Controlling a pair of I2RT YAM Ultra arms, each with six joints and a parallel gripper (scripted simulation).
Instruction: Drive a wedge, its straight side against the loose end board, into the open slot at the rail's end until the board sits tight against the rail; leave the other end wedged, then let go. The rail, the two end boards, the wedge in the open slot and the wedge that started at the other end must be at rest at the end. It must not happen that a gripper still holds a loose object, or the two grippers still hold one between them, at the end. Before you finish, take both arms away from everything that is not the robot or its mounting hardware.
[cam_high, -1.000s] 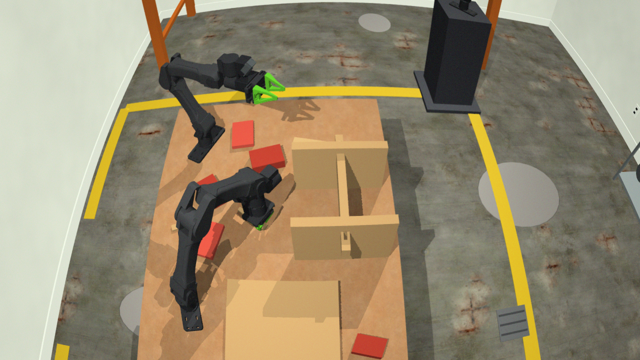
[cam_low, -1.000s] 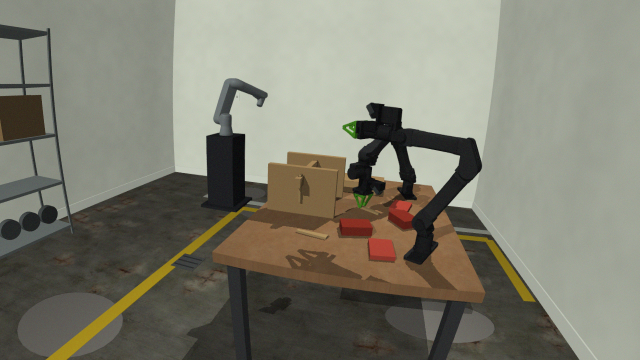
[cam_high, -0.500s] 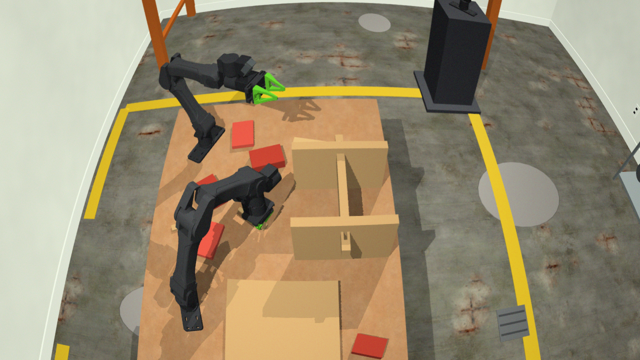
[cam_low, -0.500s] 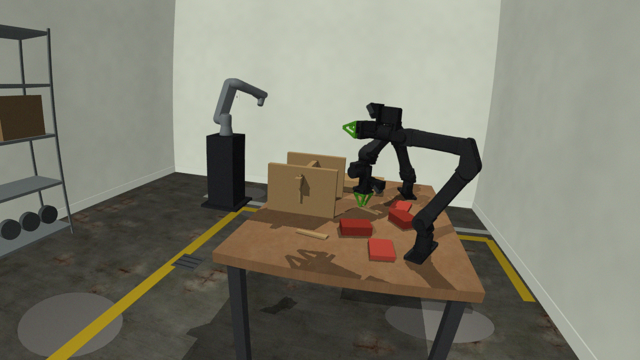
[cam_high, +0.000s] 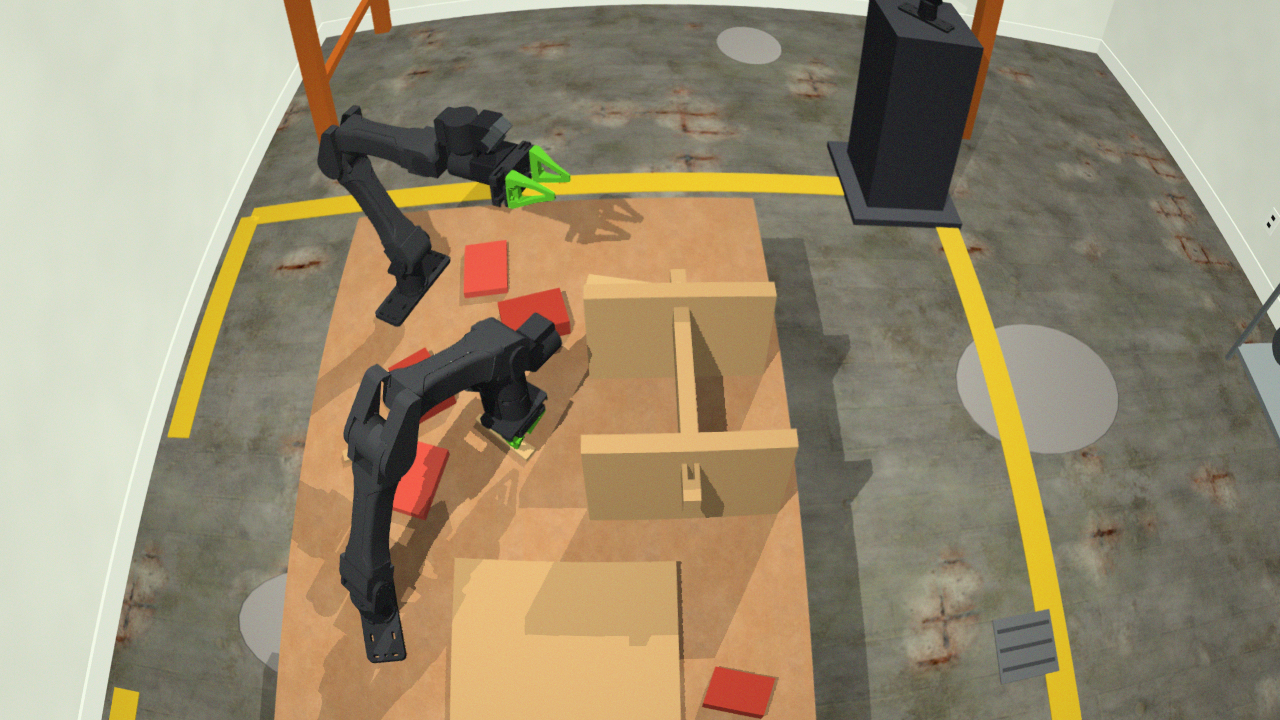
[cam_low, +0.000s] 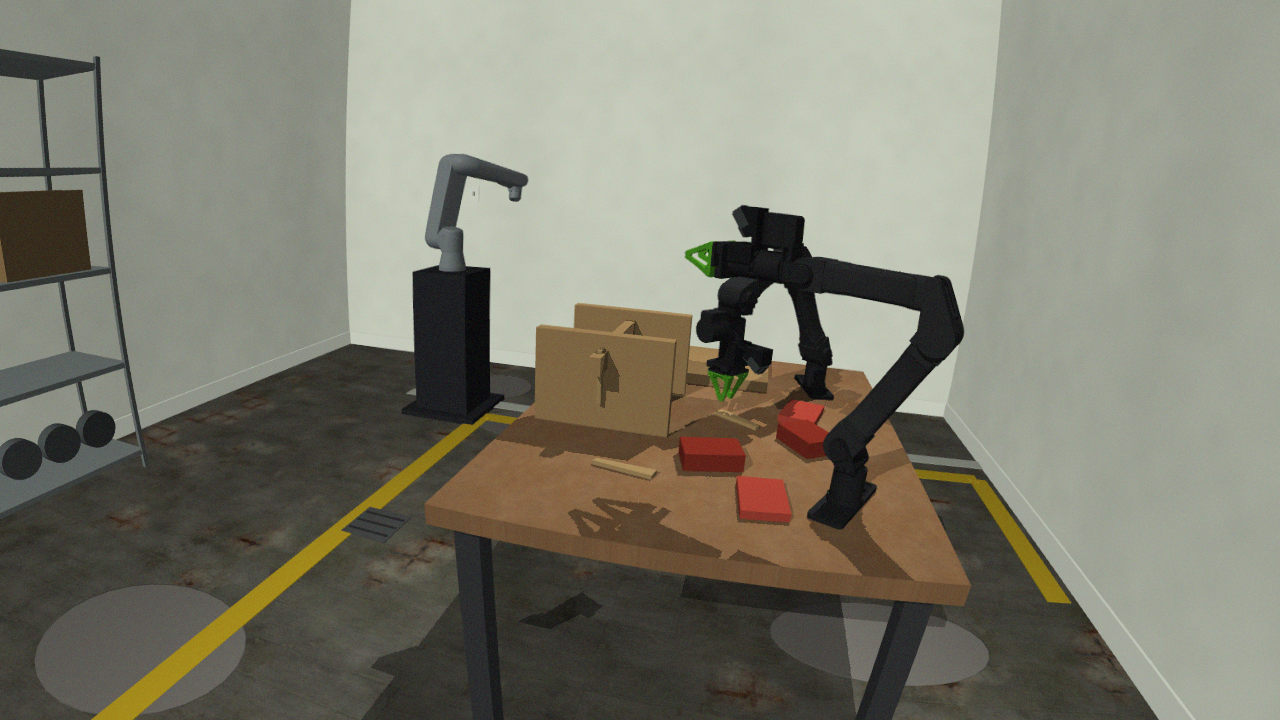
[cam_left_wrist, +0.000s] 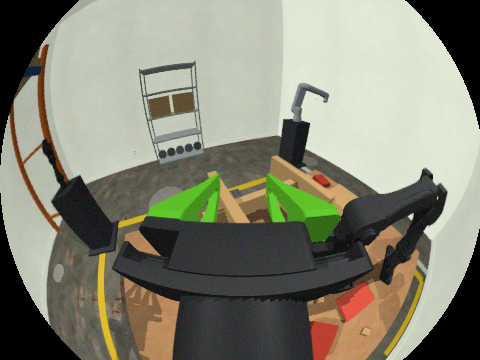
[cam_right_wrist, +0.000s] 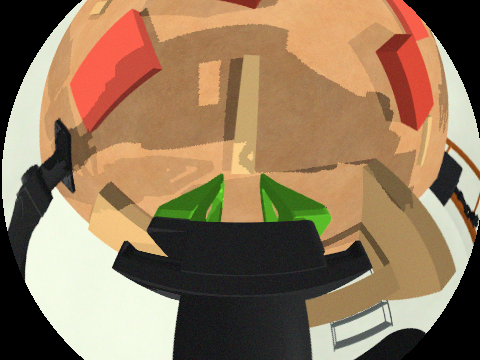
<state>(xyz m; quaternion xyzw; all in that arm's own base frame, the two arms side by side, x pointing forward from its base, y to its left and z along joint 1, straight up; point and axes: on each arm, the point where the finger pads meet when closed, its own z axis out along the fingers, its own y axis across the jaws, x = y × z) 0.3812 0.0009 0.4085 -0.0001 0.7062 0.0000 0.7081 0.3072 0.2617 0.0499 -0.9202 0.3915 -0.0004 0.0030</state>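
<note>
Now: right hand 270 mm short of the rail, 110 mm below it and 20 mm to the right of it. Round my right hand: flat board (380 mm to the right, 60 mm ahead, 40 mm below).
</note>
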